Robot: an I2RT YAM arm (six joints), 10 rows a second.
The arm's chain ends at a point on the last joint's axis. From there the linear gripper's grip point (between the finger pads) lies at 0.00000 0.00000 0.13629 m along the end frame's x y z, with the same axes.
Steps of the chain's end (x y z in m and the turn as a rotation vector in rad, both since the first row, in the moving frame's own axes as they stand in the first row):
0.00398, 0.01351, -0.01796, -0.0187, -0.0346, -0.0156
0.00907, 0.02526, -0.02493, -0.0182, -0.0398, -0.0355
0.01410, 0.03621, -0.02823, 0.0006, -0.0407, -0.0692
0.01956, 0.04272, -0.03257, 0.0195, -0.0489, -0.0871
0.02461, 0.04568, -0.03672, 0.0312, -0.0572, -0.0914
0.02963, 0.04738, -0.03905, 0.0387, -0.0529, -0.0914
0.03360, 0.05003, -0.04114, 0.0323, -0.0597, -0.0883
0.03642, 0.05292, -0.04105, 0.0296, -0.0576, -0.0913
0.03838, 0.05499, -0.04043, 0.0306, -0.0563, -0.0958
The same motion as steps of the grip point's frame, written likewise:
-0.00071, 0.01609, -0.01807, -0.0187, -0.0346, -0.0156
0.00369, 0.02784, -0.02506, -0.0182, -0.0398, -0.0355
0.00856, 0.03632, -0.02834, 0.0006, -0.0407, -0.0692
0.01279, 0.04036, -0.03276, 0.0195, -0.0489, -0.0871
0.01664, 0.04179, -0.03701, 0.0312, -0.0572, -0.0914
0.02219, 0.04245, -0.03934, 0.0387, -0.0529, -0.0914
0.02529, 0.04600, -0.04145, 0.0323, -0.0597, -0.0883
0.02840, 0.04925, -0.04134, 0.0296, -0.0576, -0.0913
0.03052, 0.05120, -0.04071, 0.0306, -0.0563, -0.0958

